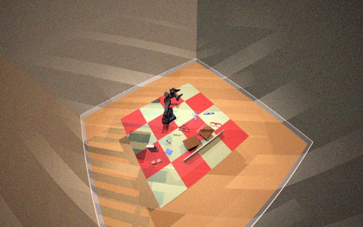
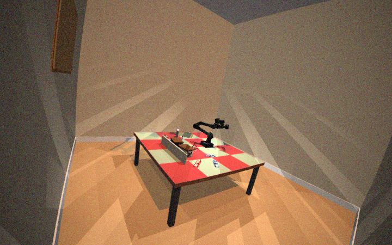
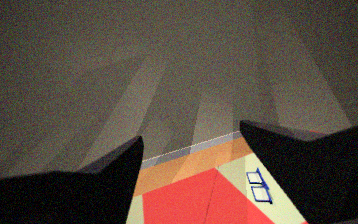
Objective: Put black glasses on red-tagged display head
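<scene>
Now: the grey object 68 cm to the right of my gripper tip, 29 cm below it and 23 cm ahead of it. The rest, counted from my gripper tip: long pale board (62 cm ahead, 29 cm below, 18 cm to the right); blue square (54 cm to the right, 38 cm ahead, 34 cm below).
</scene>
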